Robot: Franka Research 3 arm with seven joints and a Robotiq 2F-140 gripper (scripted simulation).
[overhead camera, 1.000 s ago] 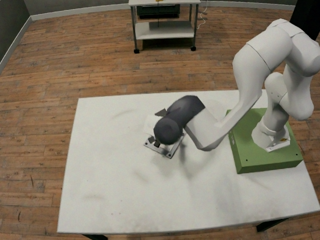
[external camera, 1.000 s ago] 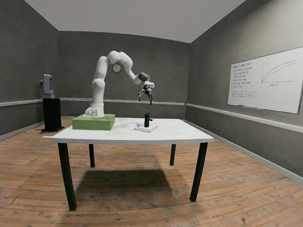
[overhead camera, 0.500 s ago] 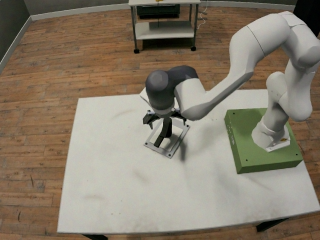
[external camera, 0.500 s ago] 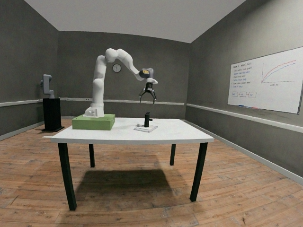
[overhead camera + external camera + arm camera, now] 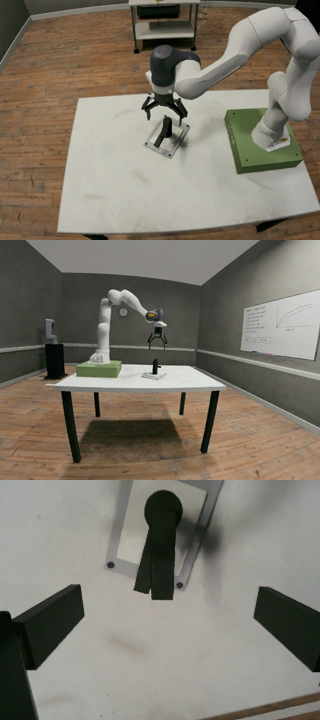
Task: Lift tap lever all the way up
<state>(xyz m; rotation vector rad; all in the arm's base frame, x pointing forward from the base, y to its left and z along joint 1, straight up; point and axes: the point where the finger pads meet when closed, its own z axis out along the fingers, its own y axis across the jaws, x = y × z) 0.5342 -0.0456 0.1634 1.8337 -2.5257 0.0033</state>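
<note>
The dark lever is 2 cm to the right of my hand and 10 cm below it. Also, from my hand: tap: 1 cm behind, 5 cm to the right, 15 cm below.
</note>
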